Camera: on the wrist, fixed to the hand. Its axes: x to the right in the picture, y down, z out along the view.
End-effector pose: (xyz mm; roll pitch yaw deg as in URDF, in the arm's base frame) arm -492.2 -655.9 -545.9 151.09 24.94 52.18
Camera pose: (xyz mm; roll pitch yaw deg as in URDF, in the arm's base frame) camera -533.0 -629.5 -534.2 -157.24 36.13 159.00
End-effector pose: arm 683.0 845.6 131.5 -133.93 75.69 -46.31
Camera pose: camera 717.2 815.6 152.0 -108.61 -6.22 8.45
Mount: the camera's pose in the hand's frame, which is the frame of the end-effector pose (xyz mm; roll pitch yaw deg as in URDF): -8.7 -38.1 -31.1 -7.34 -10.40 -87.86
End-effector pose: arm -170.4 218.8 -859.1 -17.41 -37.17 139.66
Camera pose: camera -144.0 256.3 -878.9 32.99 -23.19 33.72
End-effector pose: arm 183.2 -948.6 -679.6 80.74 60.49 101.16
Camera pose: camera 167.1 -993.9 -693.0 -85.95 29.70 -56.06
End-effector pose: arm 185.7 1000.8 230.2 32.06 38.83 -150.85
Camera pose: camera 209.4 1032.1 199.4 -47.35 18.08 106.85
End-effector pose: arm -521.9 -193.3 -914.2 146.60 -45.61 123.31
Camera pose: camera -557.5 -228.2 -916.9 117.64 27.24 177.52
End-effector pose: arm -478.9 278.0 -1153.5 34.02 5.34 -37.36
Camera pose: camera -497.9 274.6 -1199.6 -11.86 23.70 -127.40
